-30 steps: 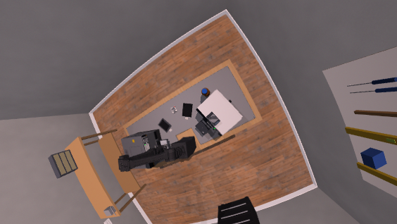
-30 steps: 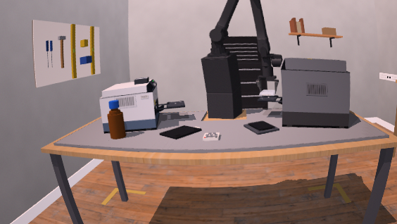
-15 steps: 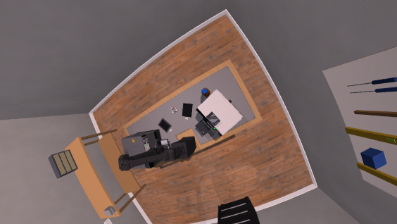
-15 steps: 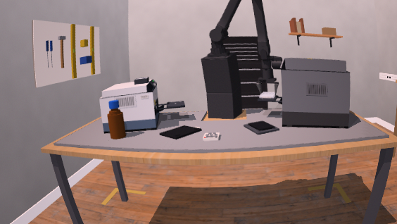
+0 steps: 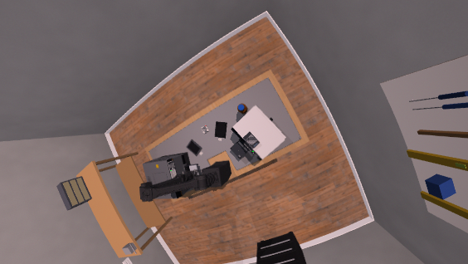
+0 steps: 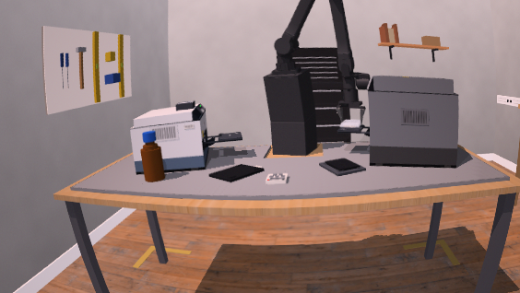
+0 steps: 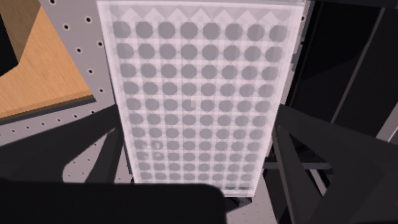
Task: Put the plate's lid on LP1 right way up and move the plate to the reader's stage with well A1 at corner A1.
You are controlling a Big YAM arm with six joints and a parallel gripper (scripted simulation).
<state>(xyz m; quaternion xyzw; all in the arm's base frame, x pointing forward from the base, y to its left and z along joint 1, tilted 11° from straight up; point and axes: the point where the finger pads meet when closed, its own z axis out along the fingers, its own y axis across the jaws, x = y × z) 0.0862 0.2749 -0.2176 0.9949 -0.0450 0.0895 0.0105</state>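
My hand is right at the multi-well plate. From my hand the other things lie so: LP1 pad (24 cm ahead, 3 cm to the right, 12 cm below); lid (24 cm ahead, 3 cm to the right, 11 cm below); LP1 label (15 cm ahead, 9 cm to the right, 13 cm below).
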